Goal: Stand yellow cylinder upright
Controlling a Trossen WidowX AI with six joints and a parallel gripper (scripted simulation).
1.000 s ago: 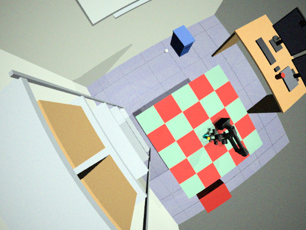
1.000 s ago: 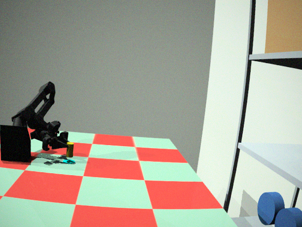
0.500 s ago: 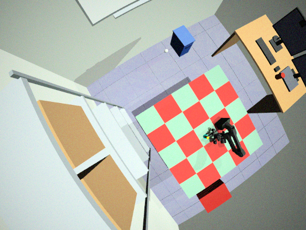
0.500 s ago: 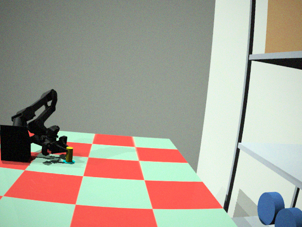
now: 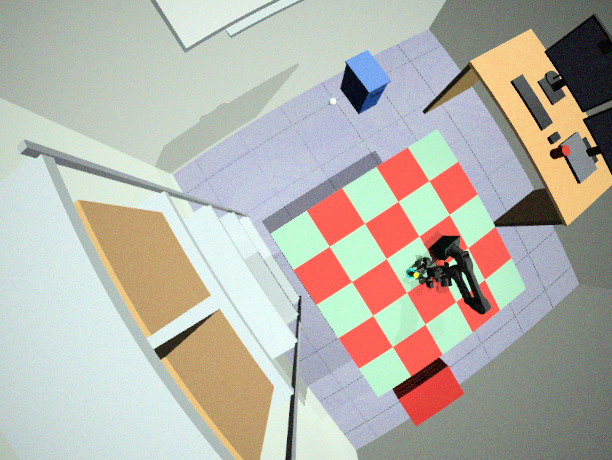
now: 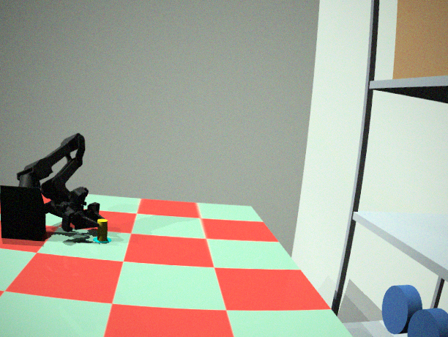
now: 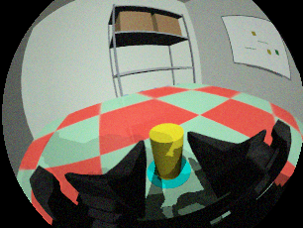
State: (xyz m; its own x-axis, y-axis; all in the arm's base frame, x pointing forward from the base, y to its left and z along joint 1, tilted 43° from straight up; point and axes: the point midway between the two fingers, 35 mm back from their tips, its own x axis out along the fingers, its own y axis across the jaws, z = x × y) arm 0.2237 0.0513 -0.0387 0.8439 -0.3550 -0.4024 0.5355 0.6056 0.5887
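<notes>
Now: the yellow tall cylinder 2 cm below my gripper tip. From my gripper tip the other things lie so: cyan circle 5 cm below.
</notes>
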